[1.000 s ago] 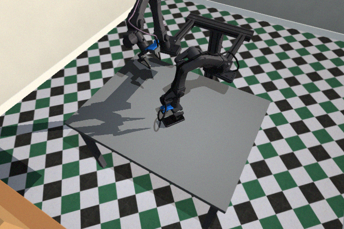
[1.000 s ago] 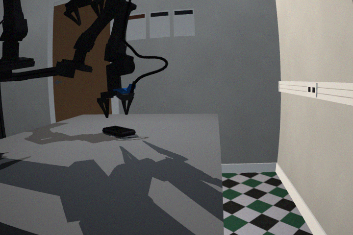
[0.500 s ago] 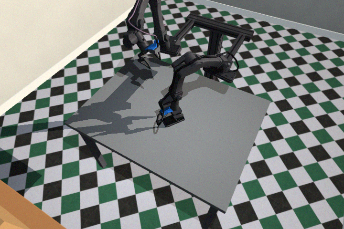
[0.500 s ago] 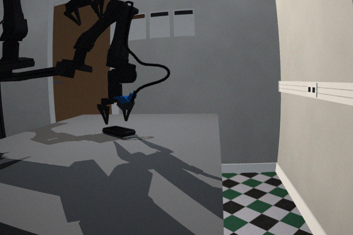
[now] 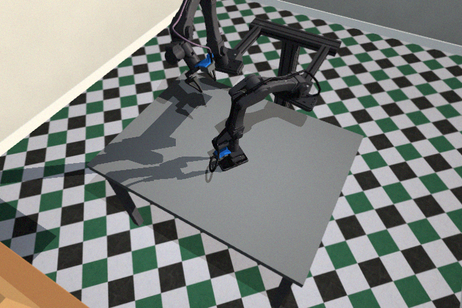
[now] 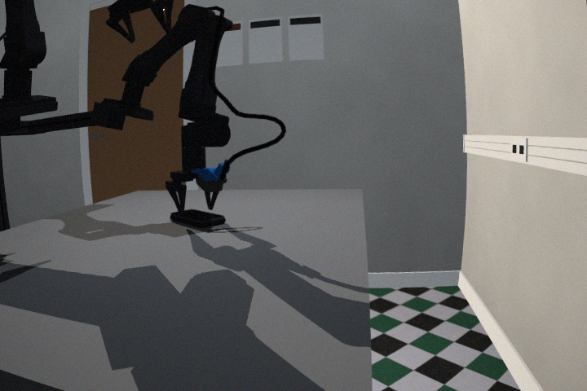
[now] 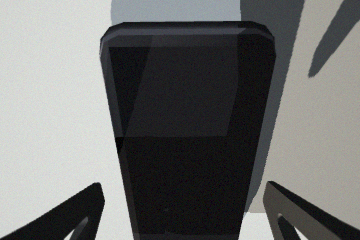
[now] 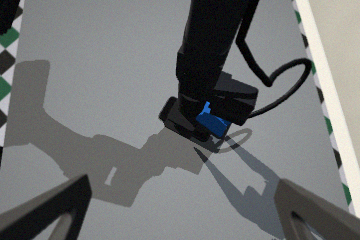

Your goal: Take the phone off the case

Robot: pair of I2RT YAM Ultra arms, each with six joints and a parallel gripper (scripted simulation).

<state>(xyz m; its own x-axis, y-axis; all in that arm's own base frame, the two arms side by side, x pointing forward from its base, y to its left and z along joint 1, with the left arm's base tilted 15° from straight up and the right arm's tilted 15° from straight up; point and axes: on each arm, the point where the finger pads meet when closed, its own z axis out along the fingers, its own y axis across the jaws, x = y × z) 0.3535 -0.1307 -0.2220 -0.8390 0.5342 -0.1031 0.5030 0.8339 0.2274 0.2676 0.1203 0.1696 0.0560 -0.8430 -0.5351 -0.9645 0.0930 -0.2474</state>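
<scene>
Now: left hand 20 mm above the black phone.
</scene>
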